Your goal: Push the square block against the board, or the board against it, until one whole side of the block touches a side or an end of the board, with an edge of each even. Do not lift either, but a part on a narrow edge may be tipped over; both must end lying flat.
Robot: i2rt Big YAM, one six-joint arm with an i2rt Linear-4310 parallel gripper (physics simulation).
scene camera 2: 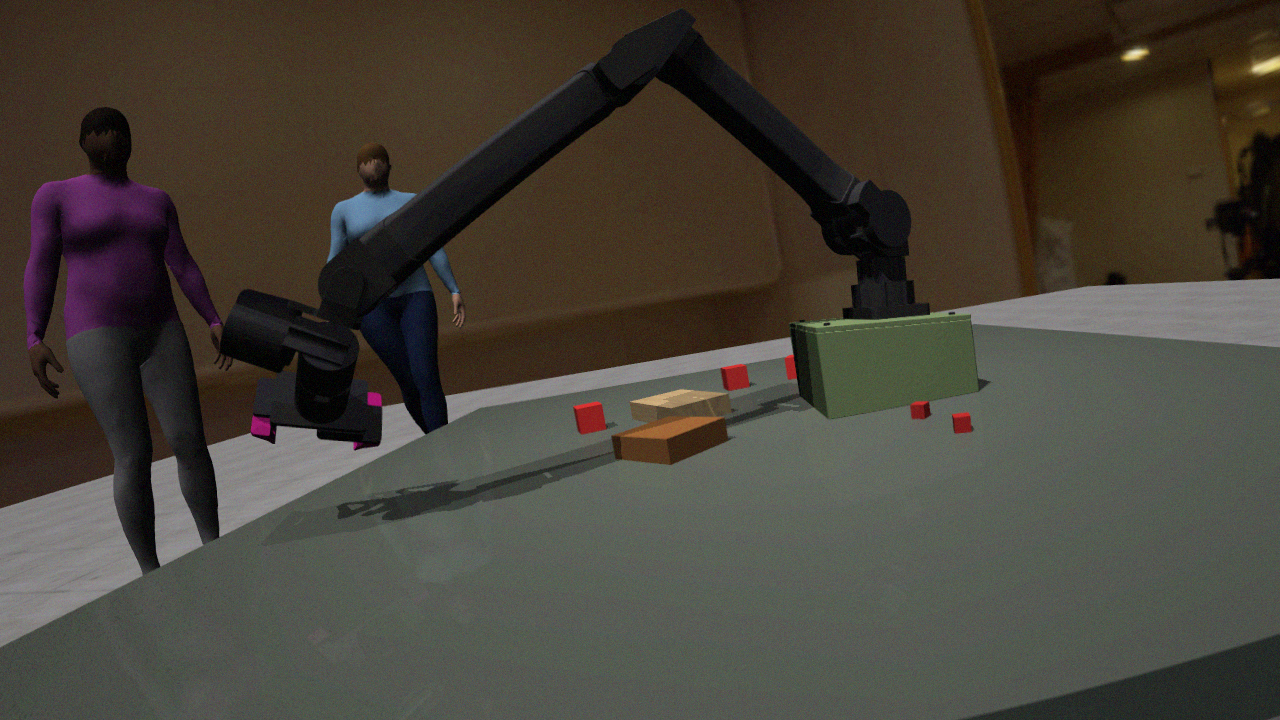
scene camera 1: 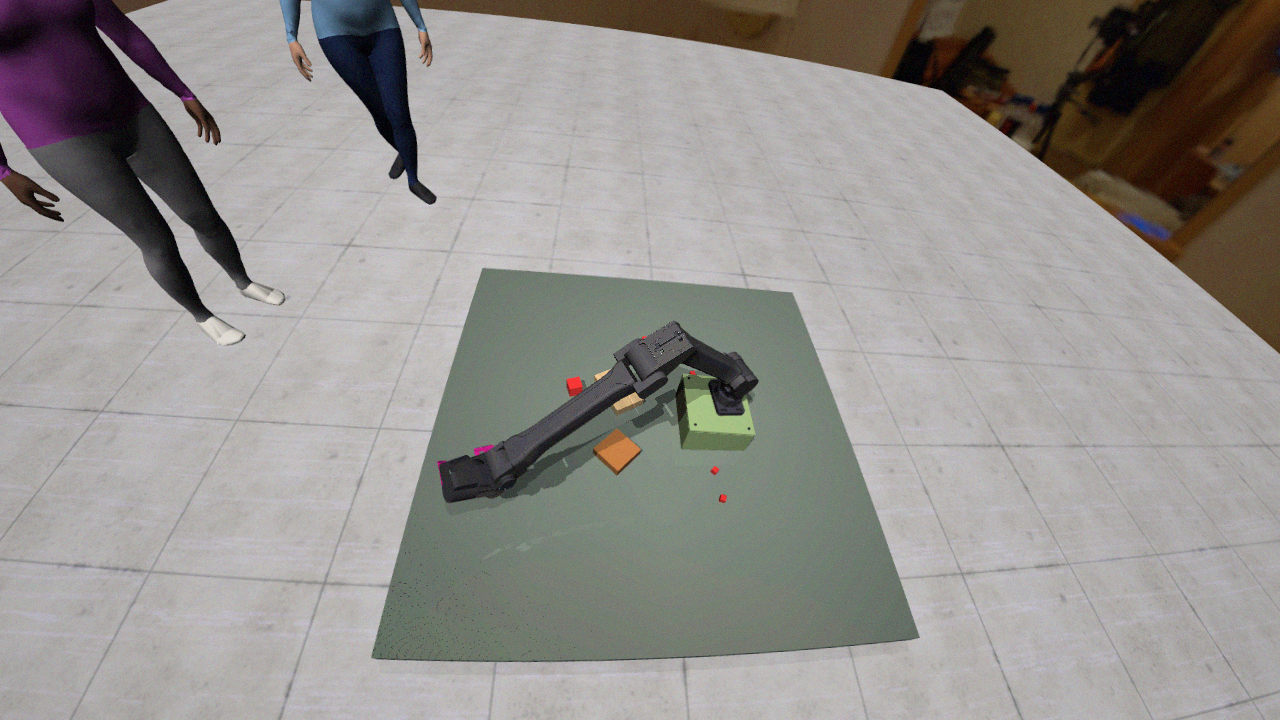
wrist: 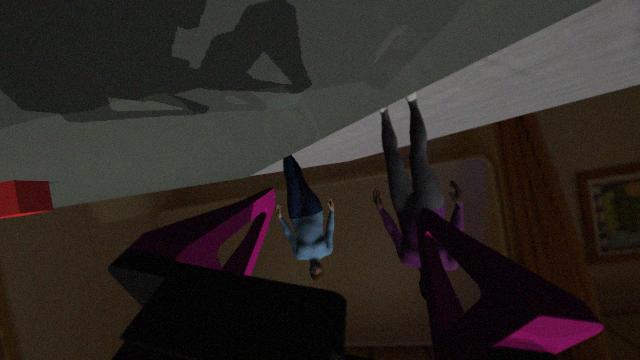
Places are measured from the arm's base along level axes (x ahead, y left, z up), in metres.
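Pixels of known places: gripper, fingertip midpoint: (scene camera 2: 315, 442) (scene camera 1: 456, 457) (wrist: 345, 205); arm's base, link origin: (scene camera 2: 884, 316) (scene camera 1: 725, 398).
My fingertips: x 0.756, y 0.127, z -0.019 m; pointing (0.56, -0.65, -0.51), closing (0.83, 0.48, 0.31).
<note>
Ahead of a thing's pixels: the offset from my fingertips to its top centre.
The square block, orange-brown @(dx -0.423, dy -0.024, dz -0.056 m) (scene camera 1: 617, 451) (scene camera 2: 669, 439), lies flat on the table mat. The board, pale tan wood @(dx -0.453, dy -0.240, dz -0.056 m) (scene camera 1: 626, 402) (scene camera 2: 680, 404), lies flat behind it in the second scene view, with a gap between them in the first scene view; the arm hides its middle there. My gripper (scene camera 1: 462, 457) (scene camera 2: 313, 437) (wrist: 345, 205) has magenta fingers, spread wide and empty. It hangs above the mat's left part, well to the left of both parts. Neither part shows in the wrist view.
The arm's base stands on a green box (scene camera 1: 716, 434) (scene camera 2: 895, 362). A red cube @(dx -0.315, dy -0.256, dz -0.045 m) (scene camera 1: 574, 385) (scene camera 2: 588, 417) lies left of the board. Two small red cubes @(dx -0.701, dy +0.057, dz -0.069 m) (scene camera 1: 715, 470) @(dx -0.702, dy +0.143, dz -0.069 m) (scene camera 1: 723, 497) lie near the box. A red cube (wrist: 30, 196) shows in the wrist view. Two people stand beyond the mat (scene camera 1: 662, 582).
</note>
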